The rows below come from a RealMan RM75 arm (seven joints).
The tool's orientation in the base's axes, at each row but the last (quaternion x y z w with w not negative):
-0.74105, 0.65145, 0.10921, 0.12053
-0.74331, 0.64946, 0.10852, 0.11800
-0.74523, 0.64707, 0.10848, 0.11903
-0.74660, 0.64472, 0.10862, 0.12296
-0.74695, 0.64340, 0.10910, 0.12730
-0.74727, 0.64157, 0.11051, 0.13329
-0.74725, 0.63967, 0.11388, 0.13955
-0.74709, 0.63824, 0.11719, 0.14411
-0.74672, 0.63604, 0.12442, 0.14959
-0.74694, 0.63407, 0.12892, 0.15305
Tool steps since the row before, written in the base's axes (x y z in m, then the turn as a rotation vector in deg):
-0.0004, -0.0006, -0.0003, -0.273, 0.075, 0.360
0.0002, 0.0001, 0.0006, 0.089, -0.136, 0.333
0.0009, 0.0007, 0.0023, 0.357, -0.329, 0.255
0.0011, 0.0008, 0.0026, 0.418, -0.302, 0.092
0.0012, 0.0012, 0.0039, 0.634, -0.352, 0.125
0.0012, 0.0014, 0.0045, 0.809, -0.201, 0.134
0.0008, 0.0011, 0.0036, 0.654, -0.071, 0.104
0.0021, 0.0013, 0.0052, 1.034, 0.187, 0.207
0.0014, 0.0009, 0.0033, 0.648, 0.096, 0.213
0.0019, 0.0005, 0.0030, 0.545, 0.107, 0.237
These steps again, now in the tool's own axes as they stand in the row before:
0.0006, 0.0005, 0.0001, -0.220, 0.249, -0.316
-0.0003, -0.0002, -0.0005, 0.035, -0.082, -0.360
-0.0013, -0.0011, -0.0020, 0.278, -0.319, -0.349
-0.0014, -0.0013, -0.0022, 0.314, -0.376, -0.186
-0.0022, -0.0015, -0.0033, 0.382, -0.584, -0.234
-0.0026, -0.0016, -0.0037, 0.265, -0.779, -0.190
-0.0021, -0.0012, -0.0030, 0.131, -0.642, -0.117
-0.0027, -0.0026, -0.0043, -0.083, -1.061, -0.115
-0.0018, -0.0017, -0.0027, -0.064, -0.668, -0.157
-0.0013, -0.0021, -0.0026, -0.100, -0.569, -0.175

